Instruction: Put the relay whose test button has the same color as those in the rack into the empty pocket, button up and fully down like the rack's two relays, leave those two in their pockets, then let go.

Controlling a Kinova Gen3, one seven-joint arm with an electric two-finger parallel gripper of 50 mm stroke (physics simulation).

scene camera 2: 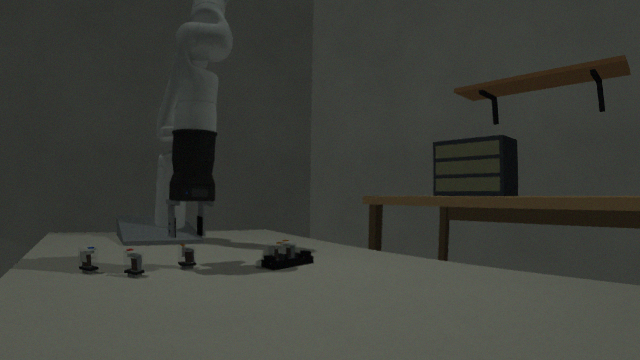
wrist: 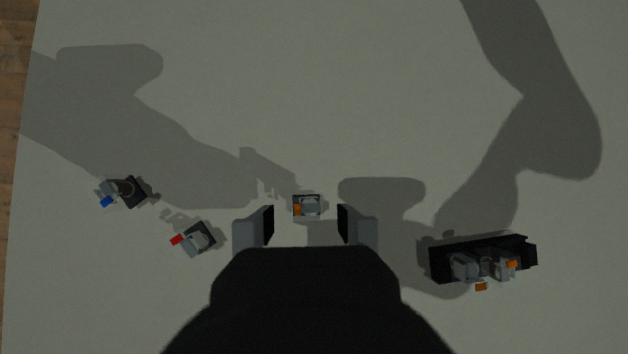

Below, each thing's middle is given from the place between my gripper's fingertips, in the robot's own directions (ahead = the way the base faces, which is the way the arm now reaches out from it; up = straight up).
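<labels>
There is the black rack (wrist: 440, 266), and it is 10 mm ahead of my hand, 190 mm to the left of it and 50 mm below it.
</labels>
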